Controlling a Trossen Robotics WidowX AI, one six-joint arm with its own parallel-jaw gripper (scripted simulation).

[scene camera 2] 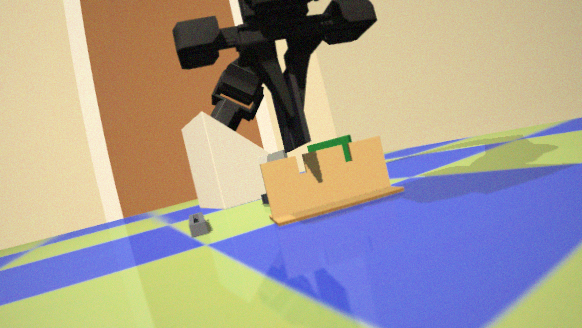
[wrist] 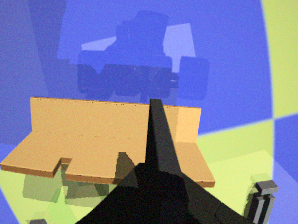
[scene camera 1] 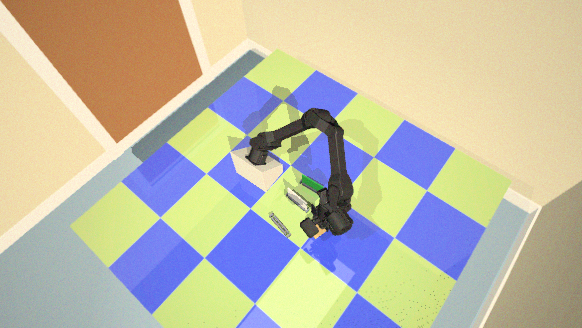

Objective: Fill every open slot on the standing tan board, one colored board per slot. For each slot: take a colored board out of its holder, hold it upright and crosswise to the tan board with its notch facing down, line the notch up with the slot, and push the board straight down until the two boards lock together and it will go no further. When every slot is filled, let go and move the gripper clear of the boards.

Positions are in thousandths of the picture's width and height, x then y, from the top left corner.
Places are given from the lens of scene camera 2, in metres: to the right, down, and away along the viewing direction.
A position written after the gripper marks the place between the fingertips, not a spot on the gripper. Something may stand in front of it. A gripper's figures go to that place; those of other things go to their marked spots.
gripper (scene camera 2: 509,361): 0.01, -0.04, 0.33
thin black board (scene camera 2: 506,407): 0.00, -0.03, 0.34
tan board (scene camera 2: 568,562): 0.04, 0.02, 0.36
